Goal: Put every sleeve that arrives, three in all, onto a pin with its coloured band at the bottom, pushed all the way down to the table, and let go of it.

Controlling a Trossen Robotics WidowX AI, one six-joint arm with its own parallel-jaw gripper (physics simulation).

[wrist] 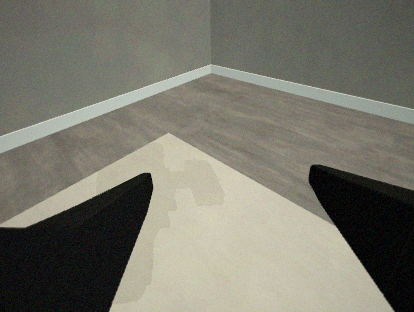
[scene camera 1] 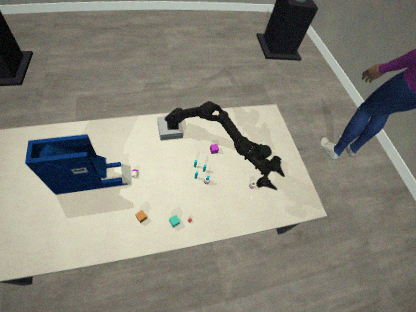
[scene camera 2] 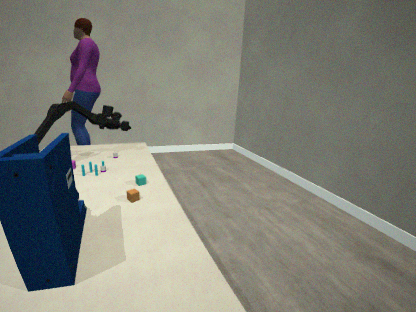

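Observation:
My gripper is open and empty, high above the table's right part. A white sleeve with a purple band low on it stands loose on the table, left of the fingertips in scene camera 1. Another white sleeve sits low on a teal pin, its purple band at the bottom. Bare teal pins stand beside it. A third sleeve with a purple band is at the blue chute's mouth; its band's end is too small to tell.
The blue chute stands at the table's left. A magenta cube is behind the pins. An orange cube, a teal cube and a small red cube lie towards the front edge. A person stands beyond the table.

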